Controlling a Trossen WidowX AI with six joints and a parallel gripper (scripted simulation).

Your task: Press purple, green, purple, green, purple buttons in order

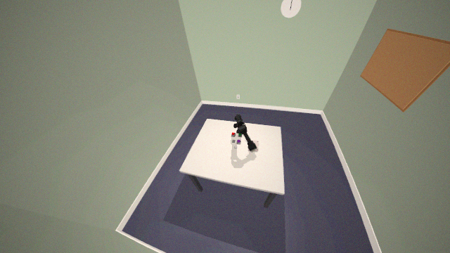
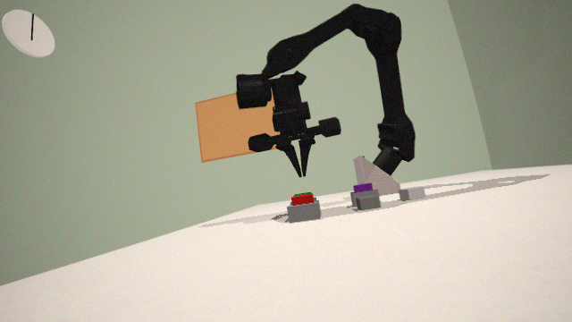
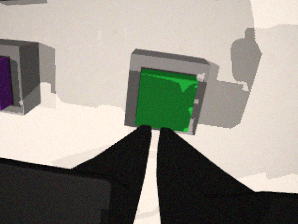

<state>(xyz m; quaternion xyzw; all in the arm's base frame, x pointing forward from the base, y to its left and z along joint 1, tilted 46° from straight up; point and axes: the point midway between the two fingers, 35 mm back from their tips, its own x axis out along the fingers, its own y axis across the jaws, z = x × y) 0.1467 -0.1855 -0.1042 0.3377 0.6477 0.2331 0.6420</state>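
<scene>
Now: gripper tip 1 cm to the left of the green button and 4 cm above it. Also, from my gripper tip: purple button: 1 cm ahead, 11 cm to the left, 4 cm below; then red button: 9 cm ahead, 1 cm to the right, 4 cm below.
</scene>
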